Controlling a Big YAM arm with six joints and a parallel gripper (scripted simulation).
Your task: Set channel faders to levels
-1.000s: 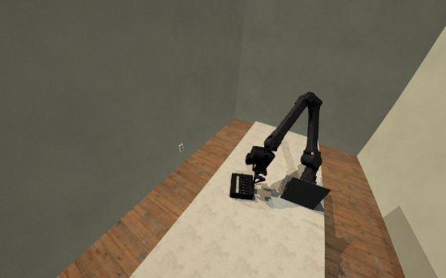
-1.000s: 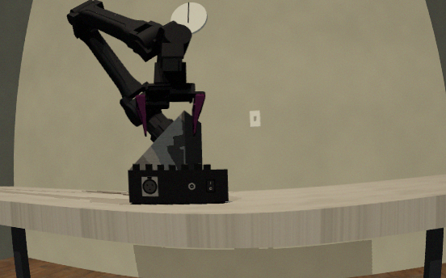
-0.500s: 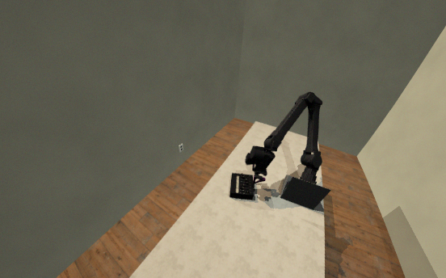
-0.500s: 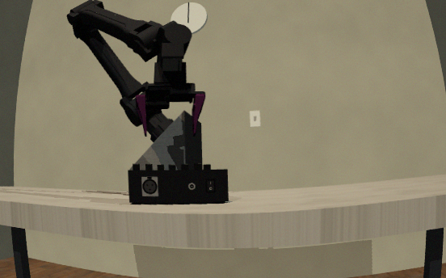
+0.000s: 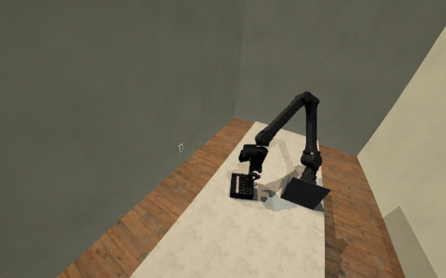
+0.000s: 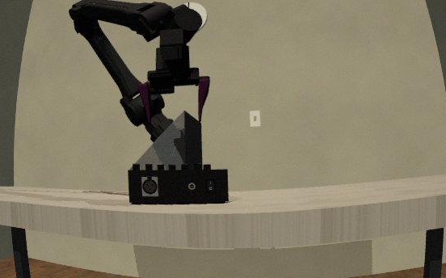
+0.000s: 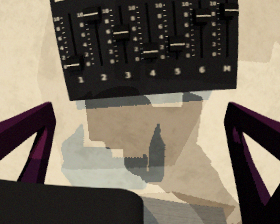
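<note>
The channel 5 fader is 9 cm below my hand, 3 cm ahead of it and 2 cm to the right of it. From my hand the other things lie so: channel 4 fader: 9 cm below, 1 cm ahead; fader 3: 9 cm below, 3 cm to the left, 2 cm ahead; fader 1 cap: 9 cm below, 6 cm to the left, 2 cm behind.
</note>
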